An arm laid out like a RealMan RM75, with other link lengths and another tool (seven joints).
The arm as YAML. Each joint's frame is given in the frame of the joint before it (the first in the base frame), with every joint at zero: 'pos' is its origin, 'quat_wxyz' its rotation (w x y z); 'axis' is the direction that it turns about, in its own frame. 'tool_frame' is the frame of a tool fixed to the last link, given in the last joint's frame.
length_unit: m
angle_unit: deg
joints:
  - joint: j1
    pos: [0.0, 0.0, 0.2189]
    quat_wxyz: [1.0, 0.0, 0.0, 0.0]
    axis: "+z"
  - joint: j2
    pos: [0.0, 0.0, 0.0]
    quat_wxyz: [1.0, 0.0, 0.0, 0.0]
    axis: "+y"
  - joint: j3
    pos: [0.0, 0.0, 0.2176]
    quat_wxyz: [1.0, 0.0, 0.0, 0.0]
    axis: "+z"
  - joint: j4
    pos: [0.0, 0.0, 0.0]
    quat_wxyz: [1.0, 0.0, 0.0, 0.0]
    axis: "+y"
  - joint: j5
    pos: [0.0, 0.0, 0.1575]
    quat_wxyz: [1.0, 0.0, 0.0, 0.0]
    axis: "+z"
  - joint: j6
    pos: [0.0, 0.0, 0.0]
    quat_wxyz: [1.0, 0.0, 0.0, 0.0]
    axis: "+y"
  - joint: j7
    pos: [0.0, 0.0, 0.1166]
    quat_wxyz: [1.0, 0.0, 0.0, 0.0]
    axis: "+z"
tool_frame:
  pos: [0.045, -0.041, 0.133]
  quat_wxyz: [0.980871, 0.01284, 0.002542, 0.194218]
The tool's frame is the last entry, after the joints.
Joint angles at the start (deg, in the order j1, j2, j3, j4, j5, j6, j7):
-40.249 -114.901 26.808 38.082 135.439 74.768 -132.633
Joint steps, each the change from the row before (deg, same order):
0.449 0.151 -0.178 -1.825 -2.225 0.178 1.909
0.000 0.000 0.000 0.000 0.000 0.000 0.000
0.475 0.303 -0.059 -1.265 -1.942 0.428 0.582
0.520 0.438 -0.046 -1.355 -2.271 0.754 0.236
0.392 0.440 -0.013 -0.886 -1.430 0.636 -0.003
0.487 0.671 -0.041 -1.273 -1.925 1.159 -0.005
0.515 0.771 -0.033 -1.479 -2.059 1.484 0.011
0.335 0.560 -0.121 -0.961 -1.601 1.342 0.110
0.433 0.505 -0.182 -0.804 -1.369 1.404 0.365
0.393 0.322 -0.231 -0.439 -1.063 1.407 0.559
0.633 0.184 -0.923 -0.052 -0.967 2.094 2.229
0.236 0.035 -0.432 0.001 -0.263 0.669 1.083
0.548 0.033 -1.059 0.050 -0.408 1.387 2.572
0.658 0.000 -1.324 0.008 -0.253 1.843 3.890
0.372 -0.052 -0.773 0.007 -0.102 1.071 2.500
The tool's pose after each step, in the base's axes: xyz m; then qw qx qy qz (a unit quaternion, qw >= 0). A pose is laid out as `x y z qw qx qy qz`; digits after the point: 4 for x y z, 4 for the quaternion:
-0.2500 0.4320 -0.0355 0.2345 -0.8516 -0.4411 -0.1589
-0.2500 0.4320 -0.0355 0.2345 -0.8516 -0.4411 -0.1589
-0.2477 0.4302 -0.0364 0.2281 -0.8480 -0.4456 -0.1742
-0.2446 0.4282 -0.0367 0.2197 -0.8425 -0.4525 -0.1929
-0.2434 0.4266 -0.0358 0.2141 -0.8383 -0.4578 -0.2045
-0.2408 0.4240 -0.0346 0.2045 -0.8330 -0.4642 -0.2207
-0.2374 0.4207 -0.0335 0.1923 -0.8275 -0.4705 -0.2384
-0.2332 0.4186 -0.0316 0.1830 -0.8239 -0.4728 -0.2532
-0.2298 0.4161 -0.0294 0.1748 -0.8215 -0.4730 -0.2663
-0.2259 0.4137 -0.0273 0.1680 -0.8210 -0.4699 -0.2772
-0.2199 0.4110 -0.0222 0.1651 -0.8258 -0.4541 -0.2909
-0.2180 0.4103 -0.0201 0.1658 -0.8281 -0.4466 -0.2954
-0.2144 0.4086 -0.0151 0.1694 -0.8335 -0.4291 -0.3041
-0.2093 0.4057 -0.0095 0.1745 -0.8427 -0.4020 -0.3127
-0.2060 0.4038 -0.0064 0.1782 -0.8484 -0.3844 -0.3173

